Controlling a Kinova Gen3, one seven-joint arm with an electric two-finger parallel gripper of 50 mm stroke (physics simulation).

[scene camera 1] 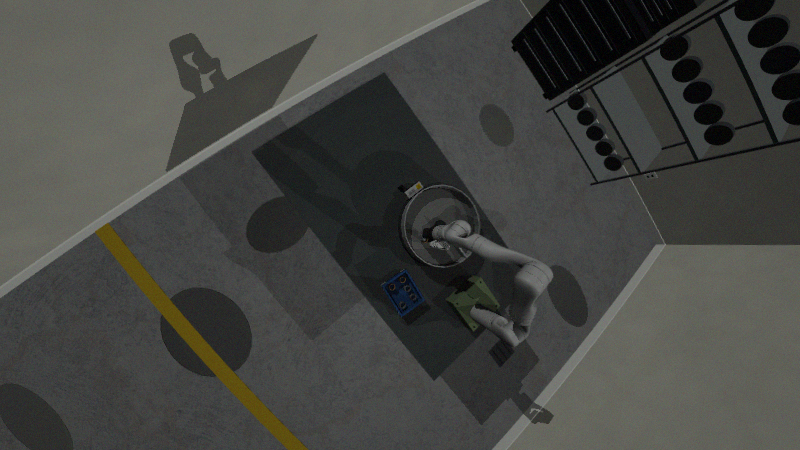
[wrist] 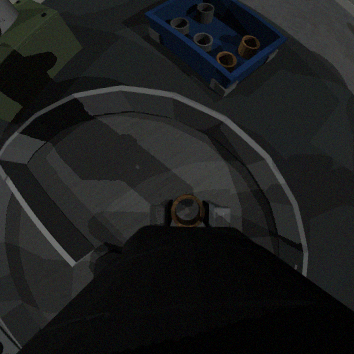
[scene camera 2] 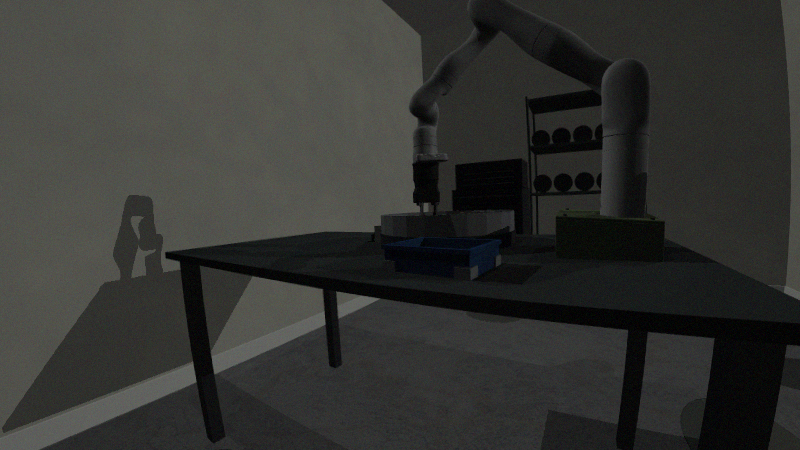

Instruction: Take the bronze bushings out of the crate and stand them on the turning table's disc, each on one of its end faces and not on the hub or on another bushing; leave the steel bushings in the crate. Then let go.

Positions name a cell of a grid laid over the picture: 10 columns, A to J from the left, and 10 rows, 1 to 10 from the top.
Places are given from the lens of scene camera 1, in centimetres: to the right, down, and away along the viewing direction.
blue crate (scene camera 1: E7): -1, 36, 137
